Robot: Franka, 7 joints.
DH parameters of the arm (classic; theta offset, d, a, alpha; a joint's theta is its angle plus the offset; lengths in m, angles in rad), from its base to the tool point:
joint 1: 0 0.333 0 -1.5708
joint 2: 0 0 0 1.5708
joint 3: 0 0.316 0.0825 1.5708
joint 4: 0 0 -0.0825 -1.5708
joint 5: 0 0.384 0 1.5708
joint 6: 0 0 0.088 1.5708
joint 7: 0 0.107 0 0
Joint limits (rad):
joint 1: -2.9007..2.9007
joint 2: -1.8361..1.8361
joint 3: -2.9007..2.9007
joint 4: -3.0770..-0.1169
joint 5: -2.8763..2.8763
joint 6: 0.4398..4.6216
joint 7: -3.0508..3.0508
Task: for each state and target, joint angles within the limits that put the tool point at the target. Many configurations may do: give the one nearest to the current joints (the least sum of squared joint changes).
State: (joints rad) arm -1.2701 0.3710 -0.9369 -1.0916 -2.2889 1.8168 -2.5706
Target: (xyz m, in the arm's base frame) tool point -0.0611 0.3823 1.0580
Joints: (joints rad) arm -1.7518 -0.4416 -1.0862 -0.3691 -2.3408 1.5532 -2.5706
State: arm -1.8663 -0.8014 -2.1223 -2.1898 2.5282 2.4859 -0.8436
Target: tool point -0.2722 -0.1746 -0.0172
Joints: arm -1.1235 -1.5796 -2.3904 -2.4466 2.5245 2.5120 -0.8436
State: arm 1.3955 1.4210 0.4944 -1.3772 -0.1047 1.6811 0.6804
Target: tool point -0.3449 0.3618 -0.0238
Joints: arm 1.5350 1.3669 0.7165 -1.6153 -0.0575 1.5594 0.6804
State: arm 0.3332 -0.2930 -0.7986 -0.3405 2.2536 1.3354 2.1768
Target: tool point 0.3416 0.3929 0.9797
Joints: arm 0.9119 0.4379 -0.5622 -0.4938 2.2328 1.6354 2.1768
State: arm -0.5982 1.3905 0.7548 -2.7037 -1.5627 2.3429 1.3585
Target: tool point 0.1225 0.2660 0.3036
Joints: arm -1.1545 1.6688 1.2072 -3.0279 -1.5979 2.6942 1.3585
